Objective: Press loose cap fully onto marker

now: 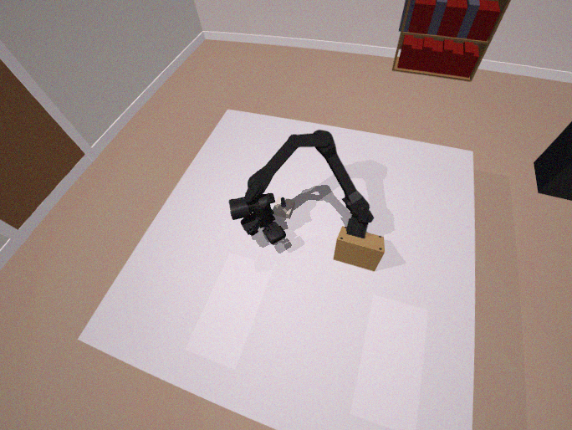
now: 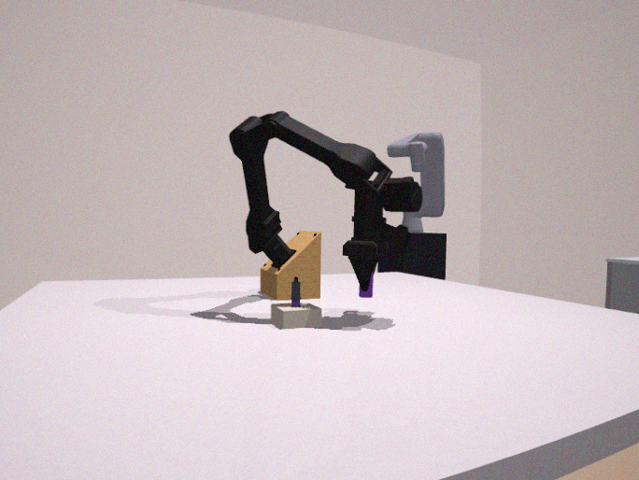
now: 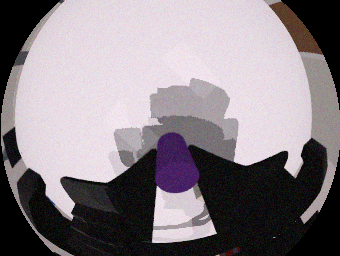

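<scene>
Now: the grey holder block 15 cm to the right of my gripper tip, 4 cm below it and 1 cm behind it. Round my gripper tip: purple cap 1 cm above.
</scene>
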